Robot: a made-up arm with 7 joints. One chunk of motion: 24 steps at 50 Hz.
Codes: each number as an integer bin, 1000 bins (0 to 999) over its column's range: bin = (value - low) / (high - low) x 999, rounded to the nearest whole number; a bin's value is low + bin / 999 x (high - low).
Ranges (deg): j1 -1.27..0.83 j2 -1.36..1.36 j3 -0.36..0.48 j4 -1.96..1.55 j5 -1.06..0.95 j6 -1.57..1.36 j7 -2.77..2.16
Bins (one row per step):
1: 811 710 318 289 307 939 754
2: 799 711 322 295 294 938 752
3: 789 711 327 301 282 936 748
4: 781 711 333 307 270 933 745
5: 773 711 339 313 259 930 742
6: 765 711 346 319 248 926 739
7: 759 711 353 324 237 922 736
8: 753 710 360 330 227 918 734
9: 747 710 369 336 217 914 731
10: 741 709 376 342 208 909 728
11: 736 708 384 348 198 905 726
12: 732 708 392 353 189 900 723
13: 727 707 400 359 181 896 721
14: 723 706 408 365 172 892 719
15: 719 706 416 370 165 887 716
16: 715 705 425 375 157 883 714
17: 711 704 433 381 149 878 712
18: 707 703 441 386 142 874 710
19: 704 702 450 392 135 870 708
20: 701 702 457 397 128 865 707
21: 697 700 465 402 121 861 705
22: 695 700 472 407 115 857 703
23: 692 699 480 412 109 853 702
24: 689 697 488 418 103 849 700
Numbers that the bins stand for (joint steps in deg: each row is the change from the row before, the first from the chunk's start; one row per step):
1: 0.435 0.573 -0.093 -0.945 -0.442 1.184 0.951
2: 0.410 0.576 -0.089 -0.924 -0.468 1.181 0.941
3: 0.389 0.576 -0.085 -0.902 -0.493 1.175 0.921
4: 0.372 0.576 -0.080 -0.881 -0.517 1.166 0.907
5: 0.355 0.576 -0.075 -0.860 -0.539 1.158 0.892
6: 0.338 0.576 -0.069 -0.839 -0.561 1.146 0.877
7: 0.325 0.576 -0.063 -0.822 -0.583 1.134 0.862
8: 0.313 0.573 -0.057 -0.801 -0.603 1.122 0.852
9: 0.300 0.573 -0.050 -0.779 -0.623 1.111 0.837
10: 0.288 0.570 -0.044 -0.758 -0.642 1.096 0.823
11: 0.277 0.568 -0.037 -0.737 -0.662 1.084 0.813
12: 0.269 0.568 -0.030 -0.720 -0.680 1.070 0.798
13: 0.258 0.565 -0.024 -0.699 -0.696 1.058 0.788
14: 0.250 0.562 -0.017 -0.678 -0.714 1.046 0.778
15: 0.241 0.562 -0.010 -0.660 -0.728 1.032 0.763
16: 0.233 0.560 -0.003 -0.642 -0.744 1.020 0.754
17: 0.225 0.557 0.004 -0.621 -0.760 1.005 0.744
18: 0.216 0.554 0.011 -0.604 -0.774 0.993 0.734
19: 0.210 0.551 0.018 -0.583 -0.788 0.982 0.724
20: 0.204 0.551 0.024 -0.565 -0.802 0.967 0.719
21: 0.195 0.546 0.031 -0.548 -0.817 0.955 0.709
22: 0.191 0.546 0.037 -0.530 -0.829 0.944 0.699
23: 0.185 0.543 0.044 -0.512 -0.841 0.932 0.694
24: 0.178 0.538 0.050 -0.491 -0.853 0.920 0.684

